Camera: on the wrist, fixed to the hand. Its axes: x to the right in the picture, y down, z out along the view.
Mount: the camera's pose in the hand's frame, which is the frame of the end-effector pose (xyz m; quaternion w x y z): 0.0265 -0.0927 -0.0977 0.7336 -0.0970 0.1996 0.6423
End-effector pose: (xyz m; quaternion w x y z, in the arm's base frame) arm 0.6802 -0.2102 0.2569 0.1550 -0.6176 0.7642 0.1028
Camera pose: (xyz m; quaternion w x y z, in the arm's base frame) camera 0.7549 -0.2884 0.3414 0.1648 -0.0022 -0.9783 -0.1258
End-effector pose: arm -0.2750 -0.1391 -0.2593 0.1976 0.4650 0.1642 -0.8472
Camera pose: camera -0.2625 -0.0183 -0.3233 0.7015 0.5965 -0.0566 -0.3859
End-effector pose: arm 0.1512 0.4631 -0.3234 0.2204 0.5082 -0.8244 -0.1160
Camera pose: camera 0.2609 0.4004 -0.2698 0.4501 -0.1549 -0.8760 0.0779
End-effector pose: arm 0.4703 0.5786 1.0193 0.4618 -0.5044 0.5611 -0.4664
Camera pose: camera 0.3845 0.5526 1.1233 0.4774 0.0387 0.8730 -0.0918
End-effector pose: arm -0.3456 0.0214 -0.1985 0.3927 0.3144 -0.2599 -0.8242
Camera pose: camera -0.3330 0.0338 -0.3346 0.8999 0.1901 -0.2343 -0.3149
